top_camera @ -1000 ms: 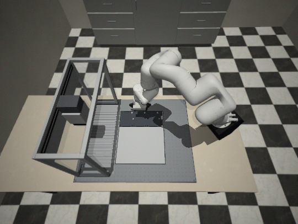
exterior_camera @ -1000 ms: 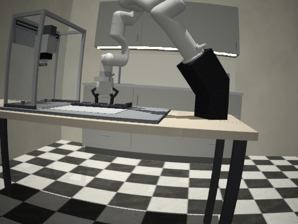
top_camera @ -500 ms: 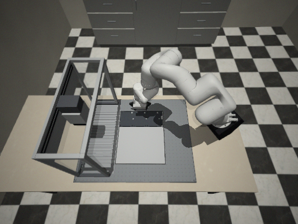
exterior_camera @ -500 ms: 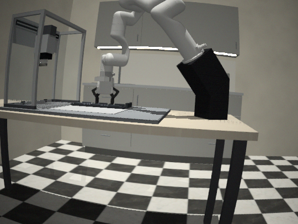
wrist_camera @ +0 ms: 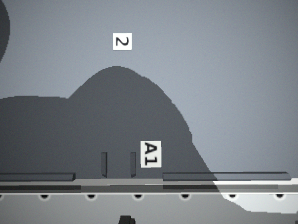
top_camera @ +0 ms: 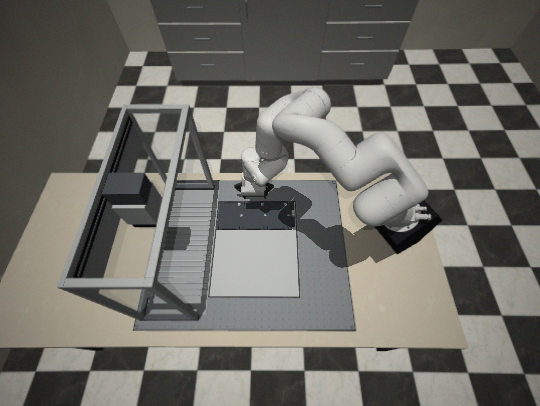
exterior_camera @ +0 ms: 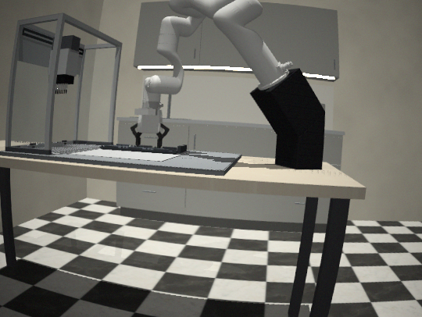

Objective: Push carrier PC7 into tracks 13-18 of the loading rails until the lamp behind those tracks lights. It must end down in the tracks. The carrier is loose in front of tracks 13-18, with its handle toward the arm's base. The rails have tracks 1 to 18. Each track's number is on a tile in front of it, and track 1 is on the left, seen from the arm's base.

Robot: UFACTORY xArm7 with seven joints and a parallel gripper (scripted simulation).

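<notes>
Now: hand 100 mm to the right of the carrier PC7 and 40 mm past it. The rest, counted from my hand: pipette head: 330 mm to the left, 330 mm above, 240 mm ahead.
</notes>
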